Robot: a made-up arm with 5 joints.
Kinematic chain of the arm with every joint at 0, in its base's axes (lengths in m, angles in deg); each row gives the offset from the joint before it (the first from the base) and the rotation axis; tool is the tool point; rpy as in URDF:
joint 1: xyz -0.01 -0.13 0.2 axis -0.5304 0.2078 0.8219
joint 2: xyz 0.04 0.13 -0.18 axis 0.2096 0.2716 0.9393
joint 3: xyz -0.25 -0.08 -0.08 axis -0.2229 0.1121 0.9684
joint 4: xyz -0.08 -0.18 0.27 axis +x
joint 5: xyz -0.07 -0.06 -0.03 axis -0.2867 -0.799 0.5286
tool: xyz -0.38 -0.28 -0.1 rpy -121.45 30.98 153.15
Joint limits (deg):
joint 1: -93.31..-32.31
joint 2: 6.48..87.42
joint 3: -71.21..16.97
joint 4: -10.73..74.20
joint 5: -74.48..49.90
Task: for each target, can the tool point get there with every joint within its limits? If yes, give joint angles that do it. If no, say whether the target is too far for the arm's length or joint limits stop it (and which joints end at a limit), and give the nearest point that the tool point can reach.
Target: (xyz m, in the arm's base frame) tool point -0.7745 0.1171 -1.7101
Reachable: no: too far | nearest point -0.4055 -0.1106 -0.6591 | short by 1.137 m
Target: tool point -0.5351 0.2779 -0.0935
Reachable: yes | joints -45.69 47.24 -62.39 61.60 4.04
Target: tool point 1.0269 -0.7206 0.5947
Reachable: no: joint limits stop it (at a limit: joint 1, joint 2, joint 3, joint 5) | nearest point 0.3420 -0.9144 0.0786 | short by 0.879 m
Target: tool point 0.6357 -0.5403 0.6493
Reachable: no: joint limits stop it (at a limit: joint 1, joint 2, joint 3, joint 5) | nearest point 0.2703 -0.9187 0.1497 | short by 0.725 m
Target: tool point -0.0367 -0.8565 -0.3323
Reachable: yes | joints -45.51 77.13 8.81 7.78 -14.72
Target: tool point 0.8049 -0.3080 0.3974
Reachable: no: joint limits stop it (at a limit: joint 1, joint 2, joint 3, joint 4, joint 5) | nearest point 0.6672 -0.5925 -0.2336 | short by 0.706 m
